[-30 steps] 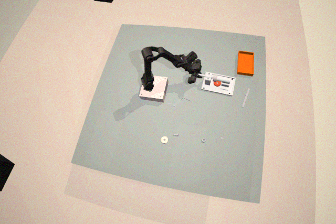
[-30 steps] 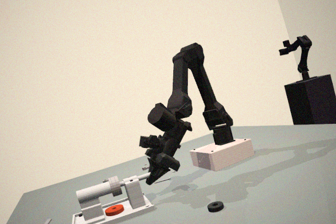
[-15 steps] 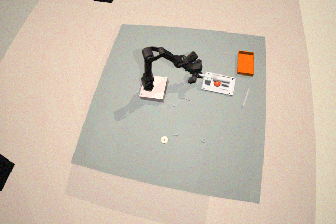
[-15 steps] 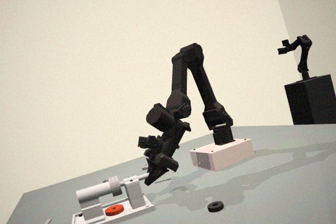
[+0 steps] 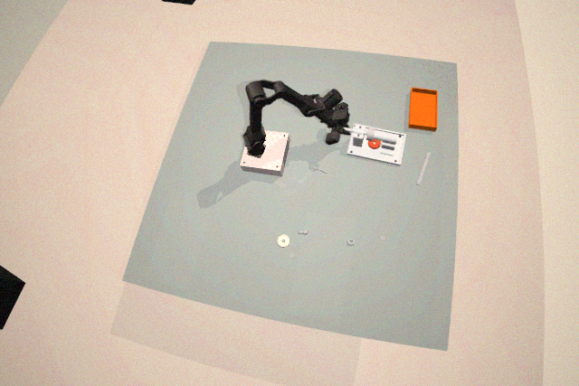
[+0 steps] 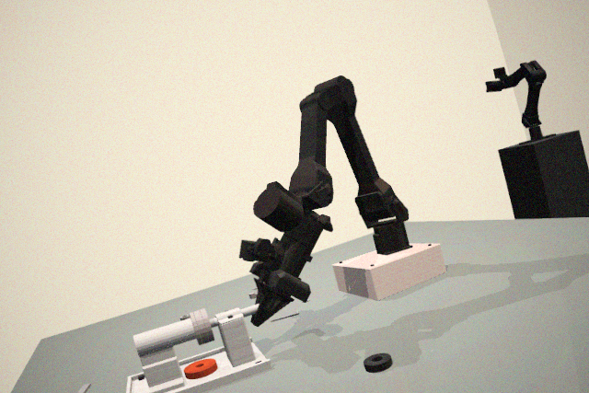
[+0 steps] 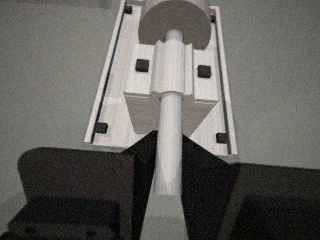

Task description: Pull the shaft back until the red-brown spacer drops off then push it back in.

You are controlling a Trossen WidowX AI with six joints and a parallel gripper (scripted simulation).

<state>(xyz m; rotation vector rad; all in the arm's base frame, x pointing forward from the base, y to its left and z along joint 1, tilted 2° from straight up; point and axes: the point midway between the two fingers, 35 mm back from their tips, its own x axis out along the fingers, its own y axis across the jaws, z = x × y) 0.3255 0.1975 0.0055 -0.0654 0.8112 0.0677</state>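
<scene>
The grey shaft lies 6 cm ahead of my gripper tip and 2 cm above it. Also, from my gripper tip: black ring (20 cm to the left, 13 cm behind, 5 cm below); then orange-red spacer (11 cm ahead, 4 cm below, 1 cm to the left); then grey spacer (9 cm ahead, 2 cm above, 1 cm to the left).
</scene>
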